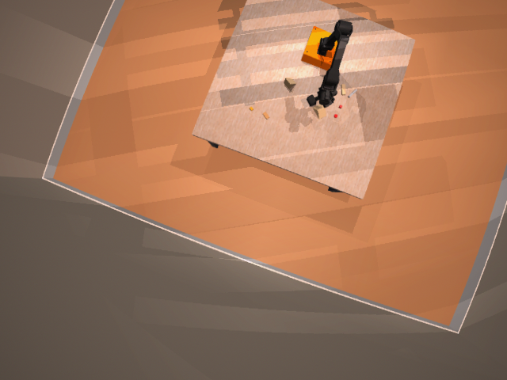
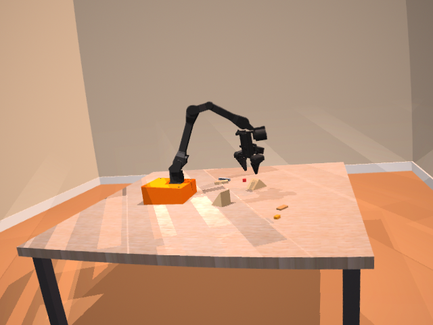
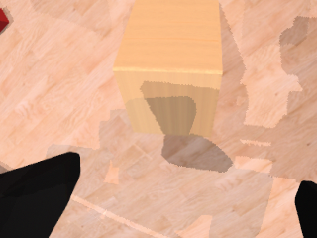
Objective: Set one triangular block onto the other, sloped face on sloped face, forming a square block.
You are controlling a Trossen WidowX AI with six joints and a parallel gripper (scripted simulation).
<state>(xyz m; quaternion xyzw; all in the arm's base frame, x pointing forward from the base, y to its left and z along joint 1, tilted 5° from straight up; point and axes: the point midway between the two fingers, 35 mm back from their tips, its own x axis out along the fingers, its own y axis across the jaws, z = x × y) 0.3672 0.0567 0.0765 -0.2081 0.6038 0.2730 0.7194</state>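
The triangular block lies 2 cm ahead of my gripper tip, 4 cm to the left of it and 6 cm below it. Also, from my gripper tip: orange cube (13 cm ahead, 43 cm to the right, 8 cm below); then tan bar (19 cm behind, 17 cm to the left, 8 cm below); then grey bar (18 cm behind, 24 cm to the left, 8 cm below).
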